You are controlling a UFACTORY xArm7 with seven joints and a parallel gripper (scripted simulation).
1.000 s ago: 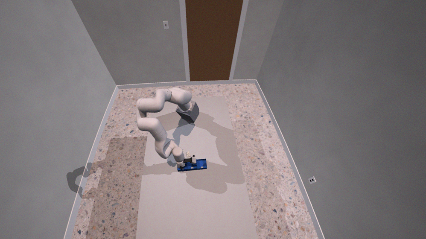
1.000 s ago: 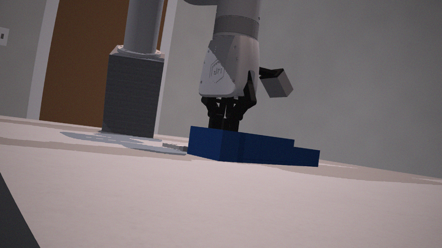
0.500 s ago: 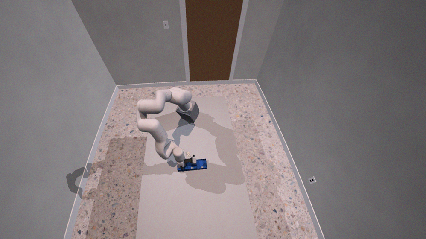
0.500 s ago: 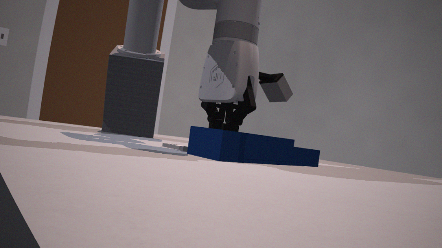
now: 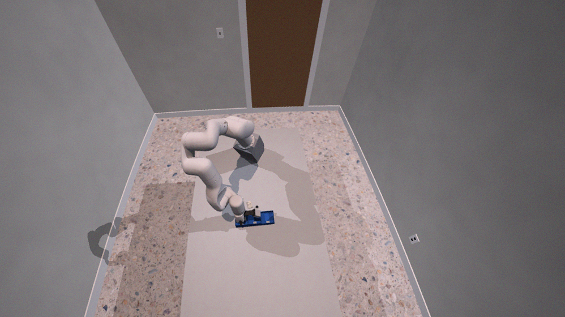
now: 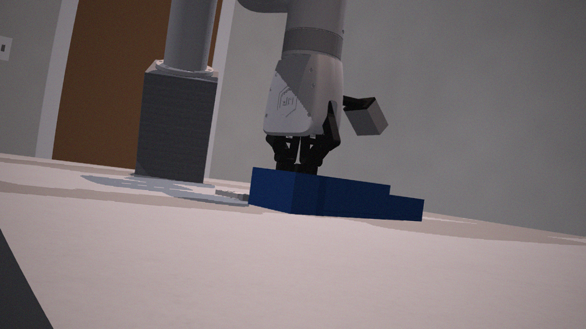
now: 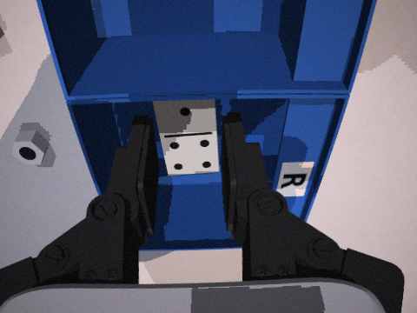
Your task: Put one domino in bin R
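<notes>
The white domino is 30 mm below my hand. The rest, counted from my hand: blue bin: 80 mm to the left, 10 mm below; grey hex nut: 80 mm behind, 30 mm below, 20 mm to the right.
</notes>
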